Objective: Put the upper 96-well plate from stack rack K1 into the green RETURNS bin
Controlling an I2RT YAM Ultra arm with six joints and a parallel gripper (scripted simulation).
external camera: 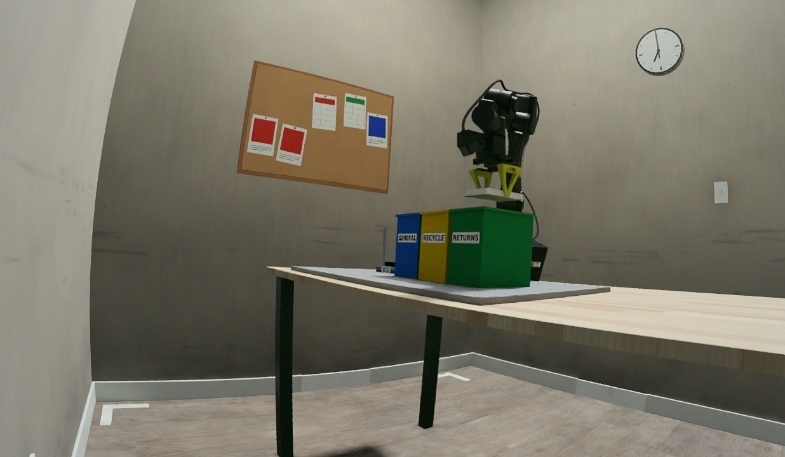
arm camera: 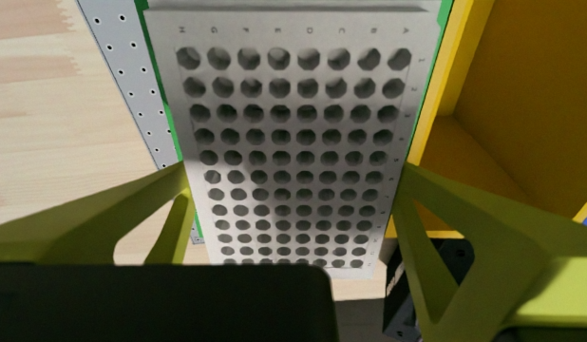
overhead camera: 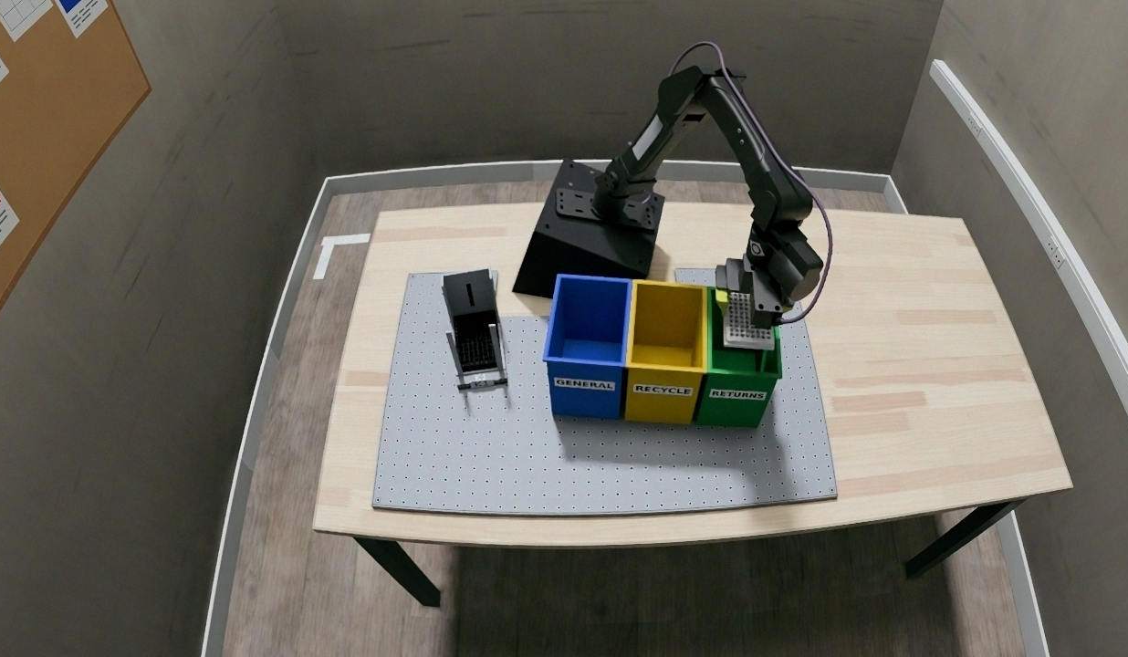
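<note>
Now: hand 13 cm above the green returns bin. The rest, counted from my hand: white 96-well plate right at my hand; then yellow recycle bin 13 cm to the right, 13 cm below, 1 cm behind; then blue general bin 26 cm to the right, 13 cm below, 3 cm behind.
</note>
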